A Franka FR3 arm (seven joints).
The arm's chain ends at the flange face. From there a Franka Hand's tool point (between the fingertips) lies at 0.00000 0.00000 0.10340 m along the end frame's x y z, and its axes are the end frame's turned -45 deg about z.
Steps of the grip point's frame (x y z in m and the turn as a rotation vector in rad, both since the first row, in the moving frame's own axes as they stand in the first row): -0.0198 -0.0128 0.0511 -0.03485 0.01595 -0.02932; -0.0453 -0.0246 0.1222 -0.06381 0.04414 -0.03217; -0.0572 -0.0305 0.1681 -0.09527 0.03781 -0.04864
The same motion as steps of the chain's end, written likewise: -0.0268 0.0036 0.0512 -0.01336 0.03592 -0.02932; -0.0573 0.0133 0.1225 -0.01391 0.07633 -0.03217; -0.0718 0.0149 0.1686 -0.04063 0.09410 -0.04864
